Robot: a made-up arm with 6 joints.
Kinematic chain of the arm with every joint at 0, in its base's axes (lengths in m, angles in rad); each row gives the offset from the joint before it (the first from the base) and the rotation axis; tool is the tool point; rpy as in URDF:
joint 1: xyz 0 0 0.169 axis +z
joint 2: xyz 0 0 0 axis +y
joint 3: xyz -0.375 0 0.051 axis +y
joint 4: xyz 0.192 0 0.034 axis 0.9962 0 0.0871
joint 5: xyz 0 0 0 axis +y
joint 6: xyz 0.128 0 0.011 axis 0.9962 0 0.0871
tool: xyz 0 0 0 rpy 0 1.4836 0
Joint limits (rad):
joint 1: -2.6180..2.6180
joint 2: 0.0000..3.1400
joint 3: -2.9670..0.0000
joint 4: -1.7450..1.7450
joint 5: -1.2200..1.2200
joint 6: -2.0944..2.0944
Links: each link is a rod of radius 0.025 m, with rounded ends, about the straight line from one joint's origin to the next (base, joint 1, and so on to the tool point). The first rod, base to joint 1, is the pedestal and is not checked.
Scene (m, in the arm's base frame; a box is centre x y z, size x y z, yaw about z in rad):
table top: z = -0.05
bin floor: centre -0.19 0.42 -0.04 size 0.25 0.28 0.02 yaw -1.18
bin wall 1: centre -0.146 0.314 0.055 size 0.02 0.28 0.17 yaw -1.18
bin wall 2: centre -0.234 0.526 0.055 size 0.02 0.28 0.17 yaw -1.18
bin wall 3: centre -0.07 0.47 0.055 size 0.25 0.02 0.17 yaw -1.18
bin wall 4: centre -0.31 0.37 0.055 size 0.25 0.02 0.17 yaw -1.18
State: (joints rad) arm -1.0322 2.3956 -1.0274 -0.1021 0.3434 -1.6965
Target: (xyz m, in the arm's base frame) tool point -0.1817 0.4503 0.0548
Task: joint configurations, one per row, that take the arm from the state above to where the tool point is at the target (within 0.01 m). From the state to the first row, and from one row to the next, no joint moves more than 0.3 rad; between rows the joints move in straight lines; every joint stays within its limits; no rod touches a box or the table.
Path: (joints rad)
1: -0.7341 2.3743 -1.0620 -0.0844 0.3350 -1.6965
2: -0.4359 2.3531 -1.0966 -0.0668 0.3267 -1.6965
3: -0.1378 2.3318 -1.1312 -0.0491 0.3183 -1.6965
4: 0.1604 2.3106 -1.1659 -0.0314 0.3100 -1.6965
5: 0.4585 2.2893 -1.2005 -0.0137 0.3016 -1.6965
6: 0.7566 2.2680 -1.2351 0.0039 0.2933 -1.6965
7: 1.0548 2.2468 -1.2697 0.0216 0.2849 -1.6965
8: 1.3529 2.2255 -1.3043 0.0393 0.2766 -1.6965
9: 1.6511 2.2042 -1.3389 0.0570 0.2682 -1.6965
10: 1.9492 2.1830 -1.3735 0.0746 0.2598 -1.6965
11: 1.9496 2.3624 -1.3856 0.0748 0.2410 -1.6965
12: 1.9499 2.5418 -1.3976 0.0749 0.2221 -1.6965

